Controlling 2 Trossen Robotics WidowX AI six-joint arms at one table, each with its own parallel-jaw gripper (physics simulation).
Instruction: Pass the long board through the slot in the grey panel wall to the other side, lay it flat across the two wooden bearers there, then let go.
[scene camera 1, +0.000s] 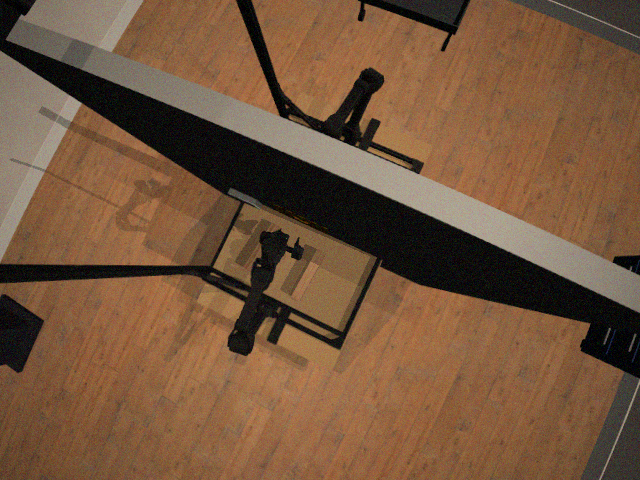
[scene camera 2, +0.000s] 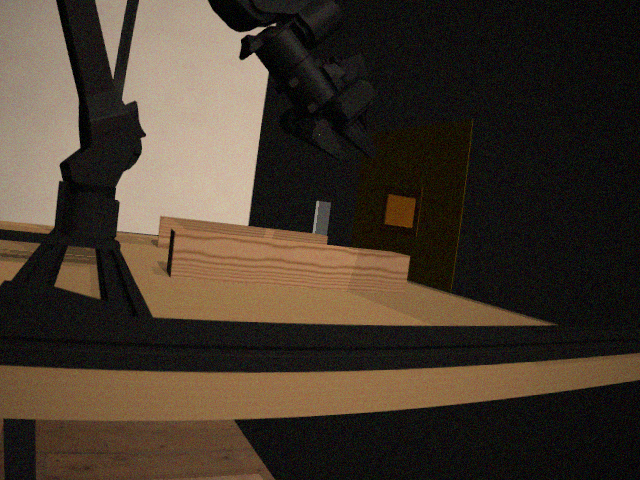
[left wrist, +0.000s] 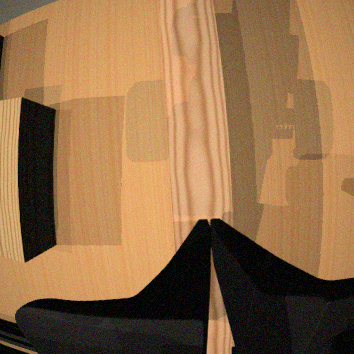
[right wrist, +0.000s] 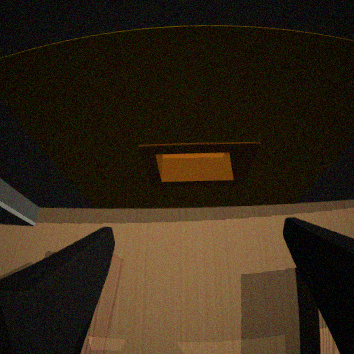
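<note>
The long board lies lengthwise in the left wrist view, running from the top edge down behind the fingers. My left gripper is shut with its tips together, over the board, and holds nothing. The board does not show at the slot, a rectangular opening lit orange in the dark panel wall. My right gripper is open and empty, above the table and facing the wall. Two wooden bearers stand on the table on this side: a near one and a far one.
A light grey plate sticks out by the wall. A block with a striped face and black side stands at the left in the left wrist view. A dark frame rail runs along the table edge.
</note>
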